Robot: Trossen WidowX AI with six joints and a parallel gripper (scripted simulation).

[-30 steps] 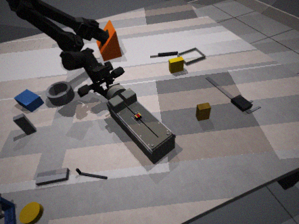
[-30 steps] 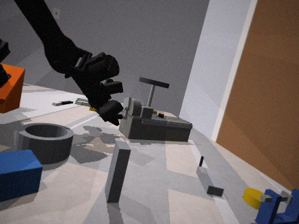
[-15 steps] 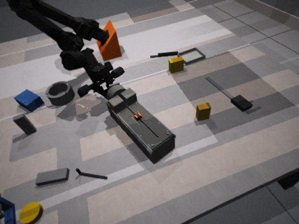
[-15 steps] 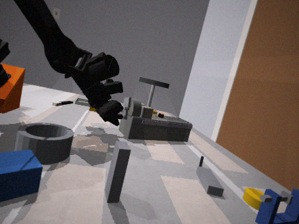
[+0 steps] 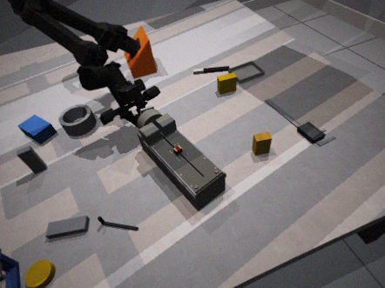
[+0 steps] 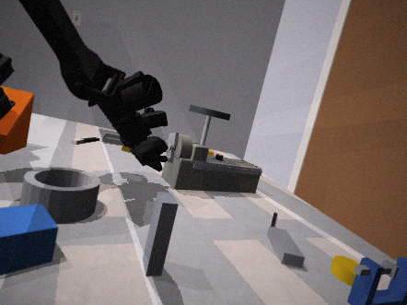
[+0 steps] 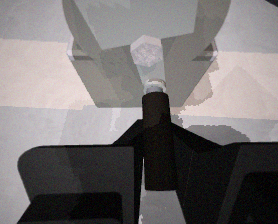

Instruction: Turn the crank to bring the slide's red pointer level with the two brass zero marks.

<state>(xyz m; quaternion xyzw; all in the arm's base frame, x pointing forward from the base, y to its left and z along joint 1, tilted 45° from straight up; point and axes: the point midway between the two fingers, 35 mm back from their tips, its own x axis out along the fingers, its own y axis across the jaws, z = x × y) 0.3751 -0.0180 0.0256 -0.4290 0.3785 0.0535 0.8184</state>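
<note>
The dark crank handle lies 10 mm behind my gripper tip, 10 mm to the right of it and 30 mm above it. Round my gripper tip: black hex key: 250 mm ahead, 120 mm to the right, 20 mm below; then blue block: 140 mm behind, 340 mm to the right, 10 mm below; then red pointer: 150 mm ahead, 80 mm to the left, 50 mm above.
</note>
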